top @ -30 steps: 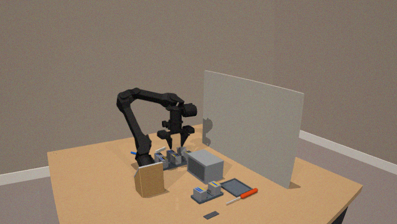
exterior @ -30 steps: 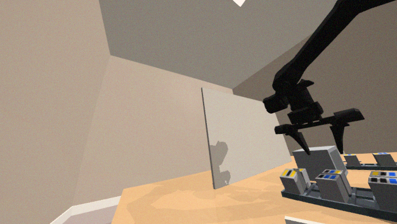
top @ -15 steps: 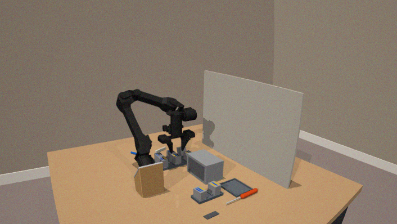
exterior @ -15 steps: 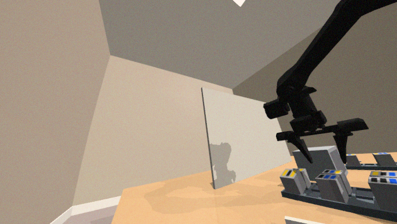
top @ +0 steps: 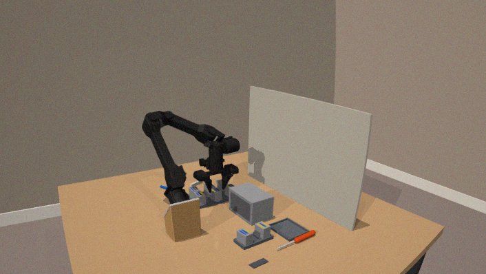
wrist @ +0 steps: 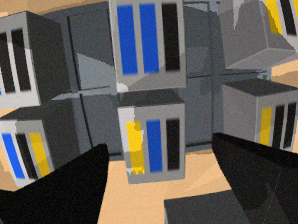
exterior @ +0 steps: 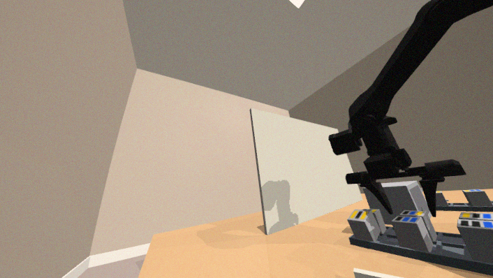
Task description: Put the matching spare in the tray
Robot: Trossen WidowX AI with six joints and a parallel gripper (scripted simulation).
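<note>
Now: the grey spare 1 cm below my gripper tip. Round my gripper tip: white panel: 26 cm ahead, 21 cm to the right, 18 cm above; grey mounted unit: 17 cm to the right, 3 cm ahead; dark tray: 36 cm to the right, 5 cm ahead, 4 cm below.
</note>
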